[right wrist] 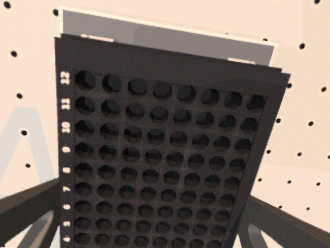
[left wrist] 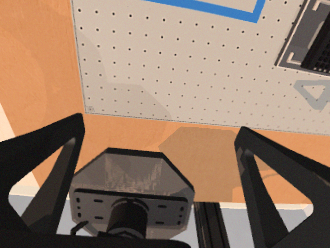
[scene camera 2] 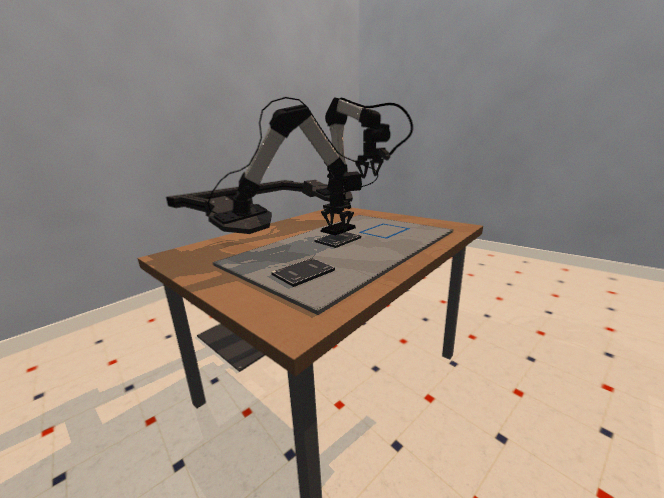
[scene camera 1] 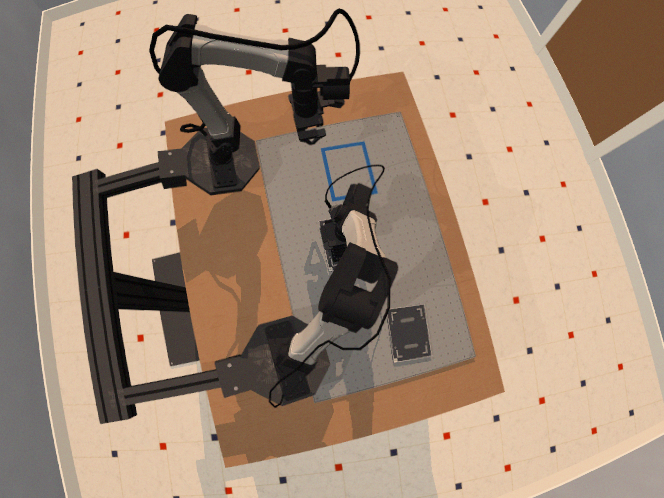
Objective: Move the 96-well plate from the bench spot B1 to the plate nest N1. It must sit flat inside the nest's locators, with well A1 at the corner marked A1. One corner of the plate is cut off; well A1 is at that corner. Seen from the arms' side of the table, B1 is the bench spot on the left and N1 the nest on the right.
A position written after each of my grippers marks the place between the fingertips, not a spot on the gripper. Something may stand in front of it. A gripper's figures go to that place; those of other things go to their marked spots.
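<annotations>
My right gripper [right wrist: 155, 195] sits 0.10 m from the lens, and there's a black 96-well plate [right wrist: 139, 151] that's 0.08 m from the lens.
</annotations>
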